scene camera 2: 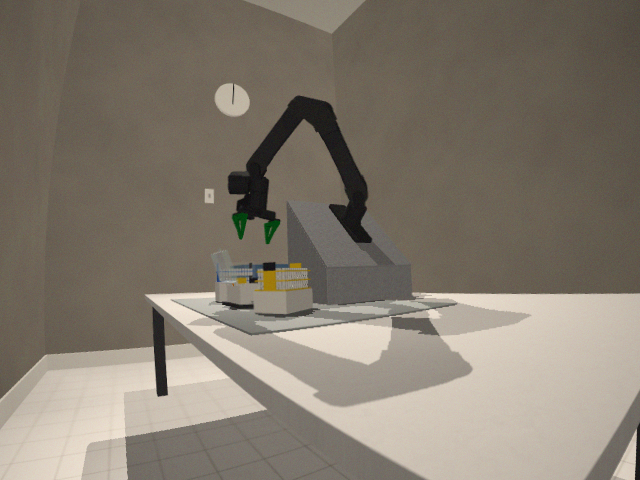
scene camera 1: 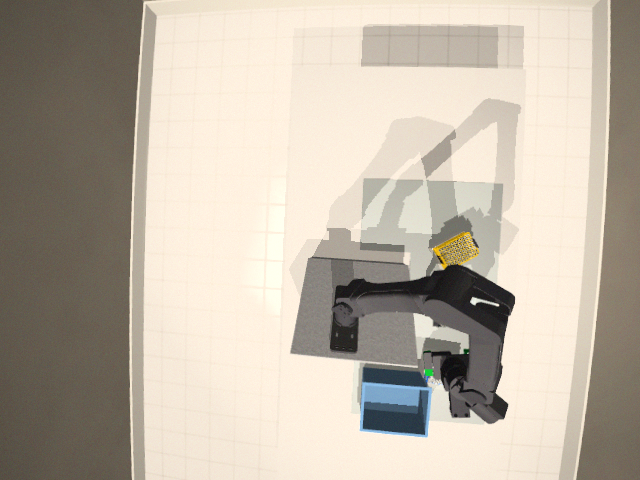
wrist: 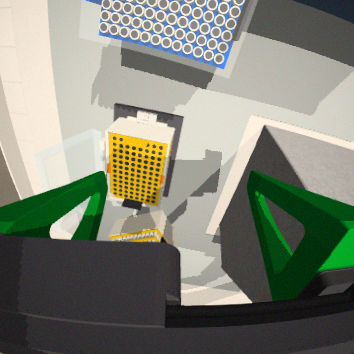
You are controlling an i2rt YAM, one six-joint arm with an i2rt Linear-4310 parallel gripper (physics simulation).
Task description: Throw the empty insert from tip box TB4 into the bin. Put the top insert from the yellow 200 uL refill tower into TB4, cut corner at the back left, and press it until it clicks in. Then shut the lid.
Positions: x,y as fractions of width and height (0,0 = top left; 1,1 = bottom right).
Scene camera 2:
my gripper: 0.40,0.50
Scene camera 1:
mat: 0.64,0.45
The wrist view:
my gripper: 0.50,0.50
yellow insert: 0.39,0.46
clear lid: 0.22,0.44
mat: 0.81,0.20
